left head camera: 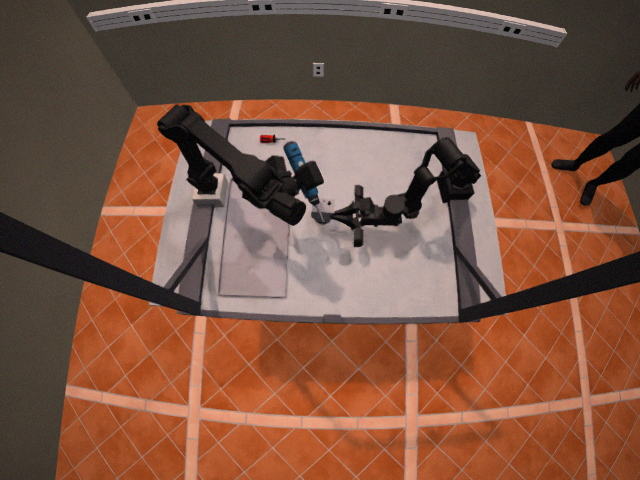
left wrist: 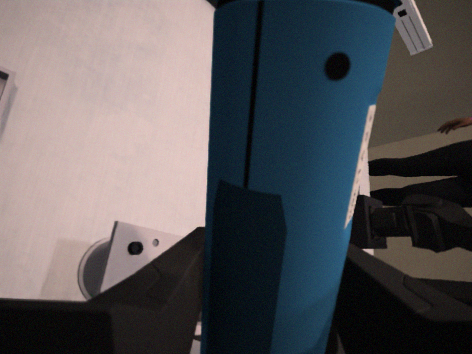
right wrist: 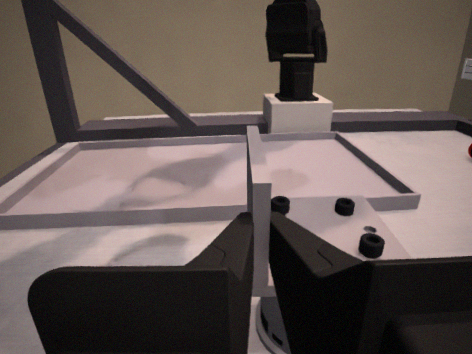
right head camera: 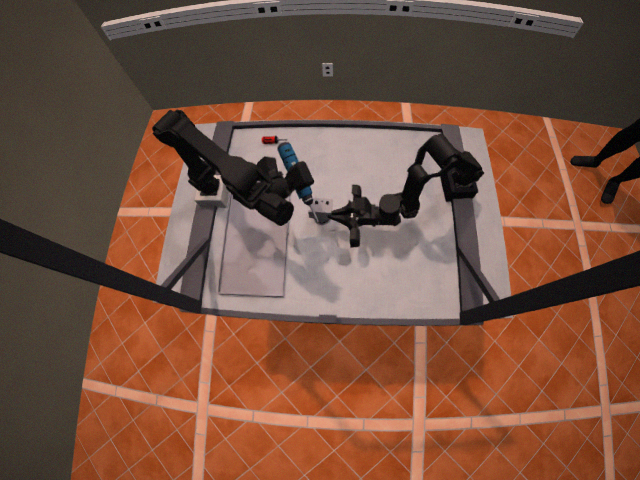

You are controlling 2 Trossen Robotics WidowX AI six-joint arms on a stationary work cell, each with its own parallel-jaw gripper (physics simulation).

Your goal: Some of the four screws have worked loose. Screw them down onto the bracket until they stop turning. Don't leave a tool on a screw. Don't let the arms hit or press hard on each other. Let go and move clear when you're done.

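Seen in the pictures: left gripper, fingertip midpoint: [left wrist: 263,240]; right gripper, fingertip midpoint: [left head camera: 330,215] [right wrist: 258,223] [right head camera: 327,215]; left arm's base, origin of the base link: [left head camera: 207,186] [right wrist: 295,97] [right head camera: 209,187]; right arm's base, origin of the base link: [left head camera: 458,181] [left wrist: 375,222] [right head camera: 462,179].
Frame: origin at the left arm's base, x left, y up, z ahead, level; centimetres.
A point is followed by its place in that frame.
A light grey bracket [left head camera: 328,202] [right head camera: 324,202] {x -6.2, y 0.5, z 40.5 cm} [left wrist: 122,265] {x -7.7, y 0.5, z 37.3 cm} [right wrist: 320,220] {x -7.9, y 0.5, z 38.7 cm} is on a round base [right wrist: 266,325] {x -10.9, y -4.8, z 40.7 cm} near the table's middle. In the right wrist view several black screws stand on its plate, including a near screw [right wrist: 371,245] {x -6.8, y 1.2, z 41.9 cm} beside a small hole and a far screw [right wrist: 345,206] {x -6.5, y 1.1, z 38.4 cm}. My left gripper [left head camera: 302,174] {x -6.4, y 15.2, z 35.5 cm} [right head camera: 293,174] {x -6.4, y 15.2, z 35.5 cm} [left wrist: 263,240] {x -6.4, y 15.2, z 35.5 cm} is shut on a blue power screwdriver [left head camera: 293,152] {x -1.8, y 21.7, z 31.1 cm} [right head camera: 286,153] {x -1.9, y 21.6, z 31.1 cm} [left wrist: 300,125] {x -4.8, y 19.6, z 31.2 cm}, tilted, its bit pointing down over the bracket's near side. Contact cannot be told. My right gripper [left head camera: 333,214] {x -11.5, y 2.6, z 41.8 cm} [right head camera: 330,215] {x -11.5, y 2.6, z 41.8 cm} [right wrist: 258,223] {x -11.5, y 2.6, z 41.8 cm} is shut on the bracket's upright flange.
A red screwdriver [left head camera: 267,138] {x 22.5, y -3.4, z 18.4 cm} [right head camera: 269,139] {x 22.6, y -3.4, z 18.5 cm} lies at the back left of the table. A shallow tray [left head camera: 253,296] {x -36.1, y -5.0, z 18.4 cm} [right head camera: 251,295] {x -36.1, y -4.9, z 18.3 cm} [right wrist: 125,216] {x -22.1, y -5.2, z 28.4 cm} lies at the left, below the left arm. The two grippers are close together at the bracket.
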